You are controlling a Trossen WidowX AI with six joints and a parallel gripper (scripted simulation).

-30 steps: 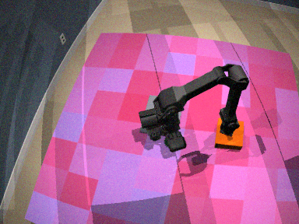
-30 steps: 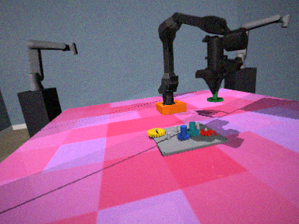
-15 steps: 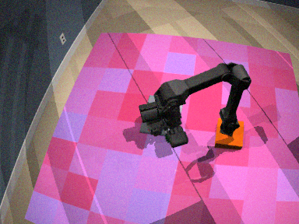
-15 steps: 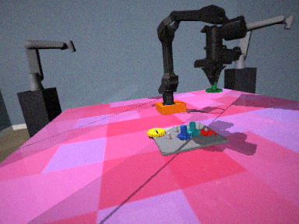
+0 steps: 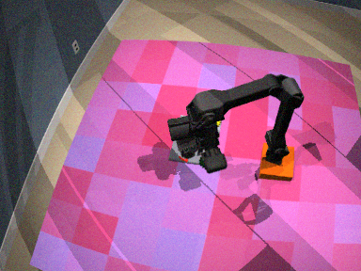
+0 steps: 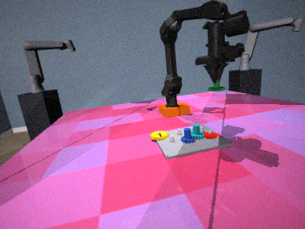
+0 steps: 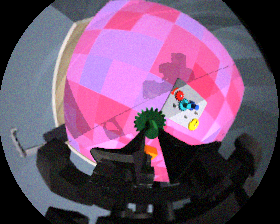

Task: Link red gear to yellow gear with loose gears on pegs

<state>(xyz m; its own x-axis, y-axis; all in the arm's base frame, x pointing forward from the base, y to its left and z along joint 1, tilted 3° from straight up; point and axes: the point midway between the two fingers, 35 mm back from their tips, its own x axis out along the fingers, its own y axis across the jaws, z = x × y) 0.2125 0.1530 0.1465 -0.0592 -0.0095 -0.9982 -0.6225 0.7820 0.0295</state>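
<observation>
The blue gear is 140 mm ahead of my gripper tip, 150 mm to the right of it and 140 mm below it. The rest, counted from my gripper tip: red gear 120 mm ahead, 70 mm to the right, 150 mm below; green gear 10 mm below; teal gear 110 mm ahead, 110 mm to the right, 140 mm below.
</observation>
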